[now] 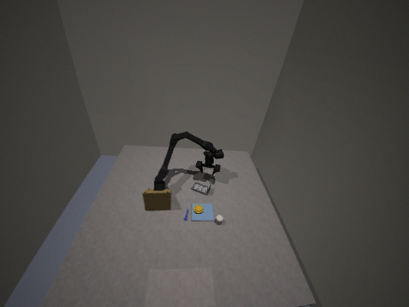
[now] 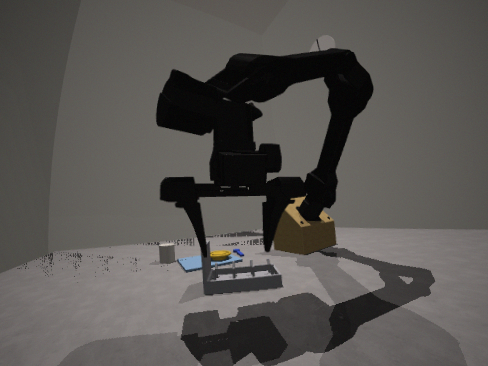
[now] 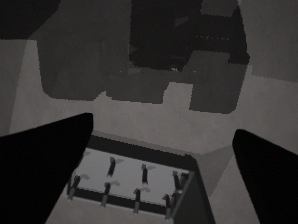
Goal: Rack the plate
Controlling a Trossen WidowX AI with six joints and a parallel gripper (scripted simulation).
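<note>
The yellow plate is 60 mm behind my gripper tip, 290 mm to the right of it and 60 mm below it. From my gripper tip the other things lie so: blue spoon: 140 mm behind, 340 mm to the right, 80 mm below; grey dish rack: 40 mm behind, 90 mm to the right, 60 mm below; white cup: 80 mm ahead, 370 mm to the right, 50 mm below.
</note>
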